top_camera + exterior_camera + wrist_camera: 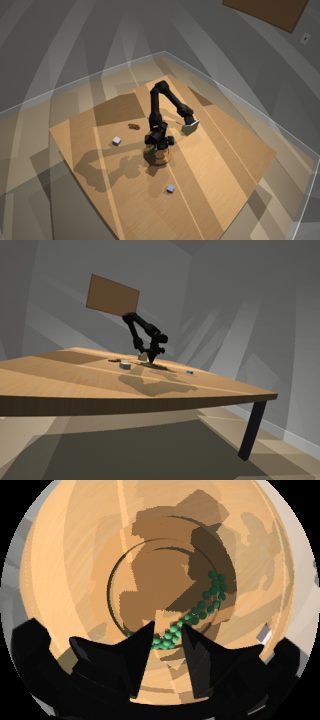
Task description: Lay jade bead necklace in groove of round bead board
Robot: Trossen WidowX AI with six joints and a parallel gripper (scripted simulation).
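My gripper tip is 2 cm to the right of the round wooden bead board, 1 cm short of it and 1 cm above it. Also, from my gripper tip: blue block: 28 cm to the left, 10 cm ahead, 1 cm below; then pale grey block: 21 cm ahead, 19 cm to the right, 1 cm below.
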